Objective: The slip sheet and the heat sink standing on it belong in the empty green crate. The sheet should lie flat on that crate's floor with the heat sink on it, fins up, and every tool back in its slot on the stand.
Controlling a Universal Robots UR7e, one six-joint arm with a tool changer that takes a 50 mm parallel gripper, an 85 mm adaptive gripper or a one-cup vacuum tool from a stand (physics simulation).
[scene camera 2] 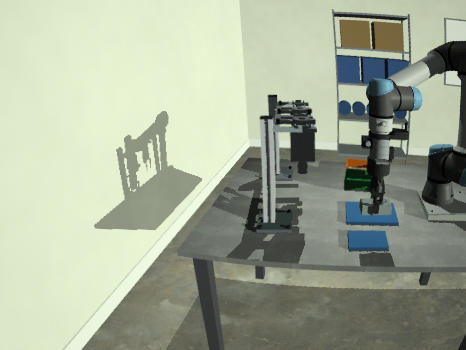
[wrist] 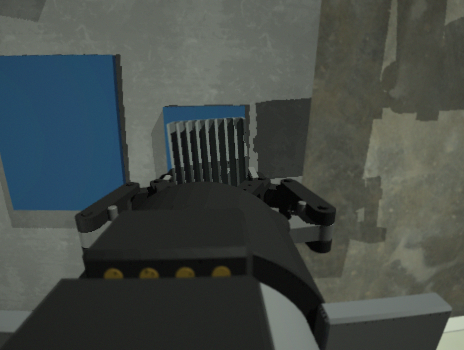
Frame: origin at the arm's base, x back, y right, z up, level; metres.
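Seen in the pictures: arm's base, link origin: (scene camera 2: 437, 198).
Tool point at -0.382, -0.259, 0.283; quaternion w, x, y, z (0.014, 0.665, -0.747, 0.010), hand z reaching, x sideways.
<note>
Offsets run from my tool point to a thing's top centre, as dx, dy, dz. "spot": to the spot under its first point. Level surfaces: height alone.
My gripper (scene camera 2: 376, 201) (wrist: 212, 181) is shut on the grey heat sink {+0.002, -0.006, -0.158} (scene camera 2: 384, 206) (wrist: 207, 150), which is held upright with its fins up. In the wrist view it hangs over the smaller blue pad {spot: -0.008, -0.014, -0.297} (scene camera 2: 368, 241) (wrist: 205, 111). The fingertips are mostly hidden. The green crate {+0.097, +0.554, -0.264} (scene camera 2: 354, 184) stands in front of the orange crate (scene camera 2: 356, 163) in the scene view, partly behind my gripper; its floor cannot be made out. The slip sheet cannot be seen in either view. The tool stand (scene camera 2: 268, 170) holds a dark block-shaped tool {-0.224, +0.210, +0.057} (scene camera 2: 302, 146) and other tool parts at its top.
A larger blue pad (scene camera 2: 352, 218) (wrist: 60, 130) lies beside the smaller one, towards the crates. The stand rises on the left part of the table {dz -0.307} (scene camera 2: 325, 200). The arm's base plate (scene camera 2: 440, 215) is at the right. A shelf unit (scene camera 2: 336, 90) stands behind the table.
</note>
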